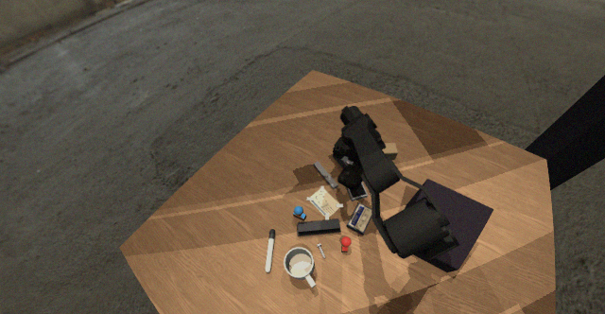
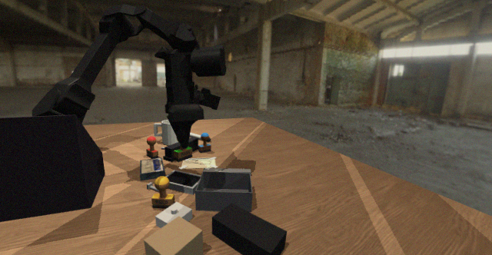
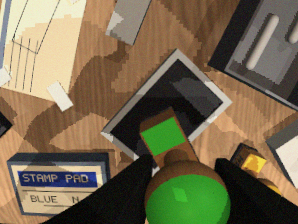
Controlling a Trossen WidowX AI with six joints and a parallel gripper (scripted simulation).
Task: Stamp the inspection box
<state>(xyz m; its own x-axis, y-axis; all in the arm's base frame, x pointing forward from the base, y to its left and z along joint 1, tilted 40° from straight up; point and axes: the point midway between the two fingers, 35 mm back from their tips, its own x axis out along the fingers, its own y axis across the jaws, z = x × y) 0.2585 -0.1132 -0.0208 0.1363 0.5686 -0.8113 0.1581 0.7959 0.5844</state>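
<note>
My gripper tip is 90 mm above the ink pad. The rest, counted from my gripper tip: grey box 100 mm to the right, 90 mm below, 60 mm ahead; yellow stamp 80 mm below, 60 mm to the right, 60 mm behind; green-knobbed stamp 10 mm below.
</note>
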